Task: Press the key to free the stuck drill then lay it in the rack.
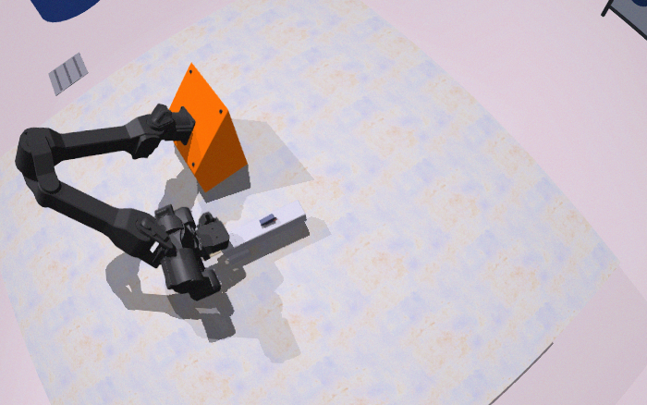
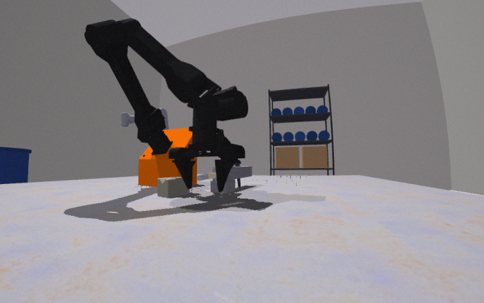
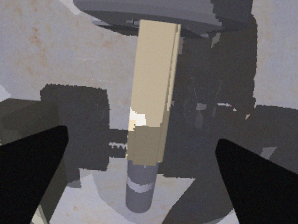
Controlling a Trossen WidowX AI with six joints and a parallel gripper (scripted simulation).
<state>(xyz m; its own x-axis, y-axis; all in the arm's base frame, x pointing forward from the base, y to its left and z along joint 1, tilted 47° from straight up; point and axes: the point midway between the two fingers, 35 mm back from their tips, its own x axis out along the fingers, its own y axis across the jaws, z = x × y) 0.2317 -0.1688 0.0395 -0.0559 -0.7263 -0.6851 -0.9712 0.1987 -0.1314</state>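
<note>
The cream collar lies 4 cm to the left of my gripper tip, 3 cm above it and 1 cm ahead of it. The rest, counted from my gripper tip: dark blue key: 17 cm to the left, 4 cm ahead, 4 cm above; grey rack block: 8 cm behind.
</note>
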